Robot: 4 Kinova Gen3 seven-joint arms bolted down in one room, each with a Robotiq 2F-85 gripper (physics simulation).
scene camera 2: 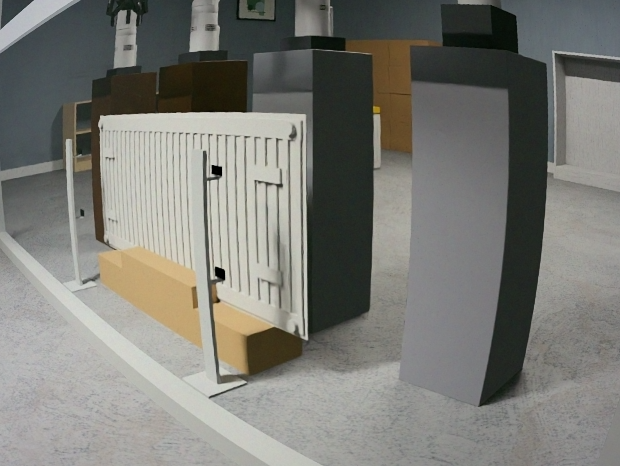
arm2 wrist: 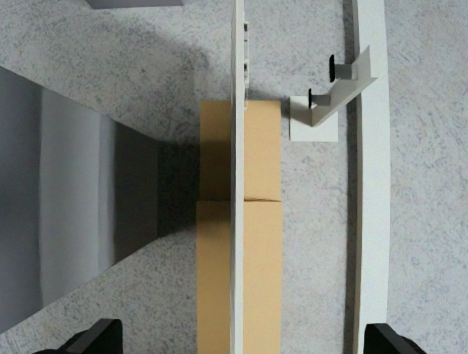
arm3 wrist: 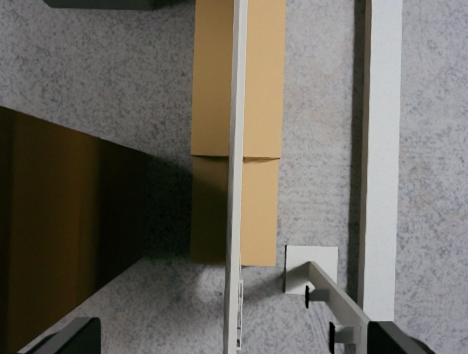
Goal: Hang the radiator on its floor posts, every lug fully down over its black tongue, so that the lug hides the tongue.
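The white radiator (arm2 wrist: 237, 175) (arm3 wrist: 235, 125) (scene camera 2: 150, 185) stands upright on tan blocks, apart from the two white floor posts. The post (arm2 wrist: 345, 90) (scene camera 2: 201, 240) carries black tongues (arm2 wrist: 331, 68) (scene camera 2: 216, 170); the other post (arm3 wrist: 340, 300) (scene camera 2: 73, 210) also has black tongues (arm3 wrist: 307, 296) (scene camera 2: 81, 212). Lugs (scene camera 2: 269, 175) on the radiator's post side sit clear of the tongues. Arm2's gripper (arm2 wrist: 245, 340) and arm3's gripper (arm3 wrist: 234, 336) are open, the radiator's top edge running between their fingers in each picture. One raised gripper, partly cut off, shows at scene camera 2's upper left.
Tan blocks (arm2 wrist: 262, 150) (arm3 wrist: 262, 100) (scene camera 2: 165, 285) lie under the radiator. A long white beam (arm2 wrist: 374, 200) (arm3 wrist: 382, 150) (scene camera 2: 150, 375) runs along the floor behind the posts. Brown and grey pedestals (scene camera 2: 202, 85) (scene camera 2: 340, 200) (scene camera 2: 456, 225) stand on the radiator's other side and at the right.
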